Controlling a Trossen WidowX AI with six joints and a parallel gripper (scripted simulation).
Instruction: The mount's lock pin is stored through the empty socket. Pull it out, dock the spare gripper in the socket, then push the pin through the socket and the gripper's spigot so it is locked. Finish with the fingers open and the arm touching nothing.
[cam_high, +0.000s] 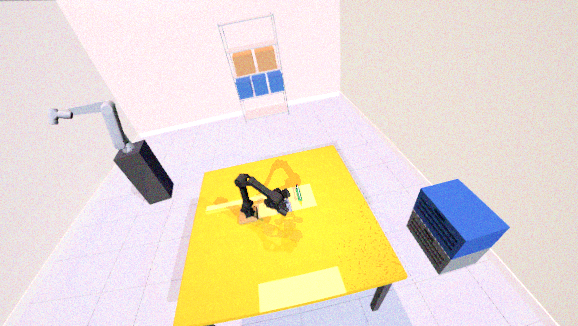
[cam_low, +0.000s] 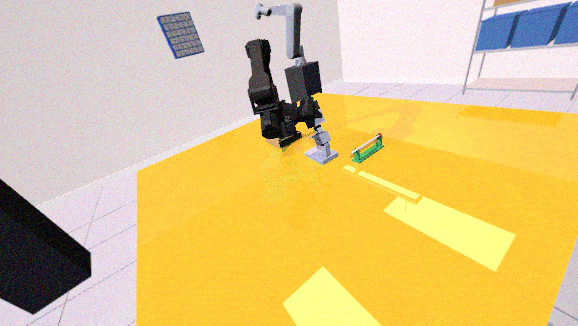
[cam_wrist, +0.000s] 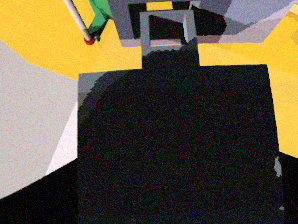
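Now: gripper tip 15 cm short of the green cradle, 7 cm to the right of it and 12 cm above it. Round my gripper tip: spare gripper: 1 cm to the right; mount: 1 cm ahead, 2 cm to the right, 10 cm below.
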